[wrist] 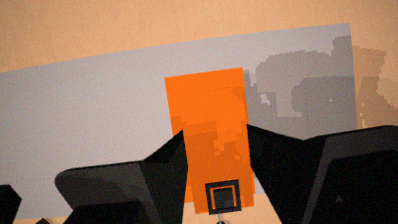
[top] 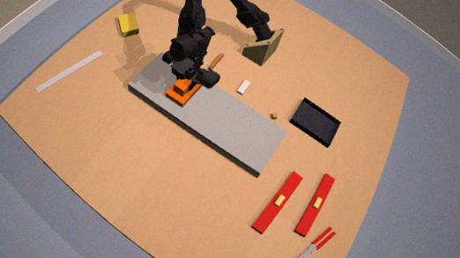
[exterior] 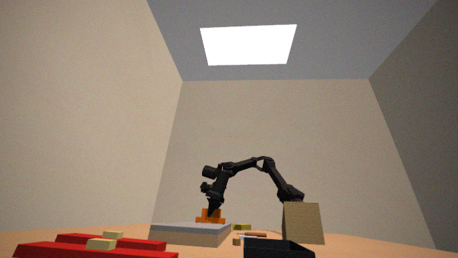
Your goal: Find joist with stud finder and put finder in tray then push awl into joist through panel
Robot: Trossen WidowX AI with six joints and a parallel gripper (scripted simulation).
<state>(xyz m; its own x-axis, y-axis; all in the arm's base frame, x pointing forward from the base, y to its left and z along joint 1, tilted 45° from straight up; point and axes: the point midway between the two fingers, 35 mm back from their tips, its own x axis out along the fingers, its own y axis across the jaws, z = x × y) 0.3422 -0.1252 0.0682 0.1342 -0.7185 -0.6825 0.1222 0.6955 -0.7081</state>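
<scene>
Right now my gripper tip is 40 mm past the square indicator and 30 mm below it. Round my gripper tip: white block 160 mm to the left, 150 mm behind, 60 mm below; then orange stud finder 20 mm behind, 20 mm above; then awl 170 mm behind, 60 mm below, 20 mm to the left.
</scene>
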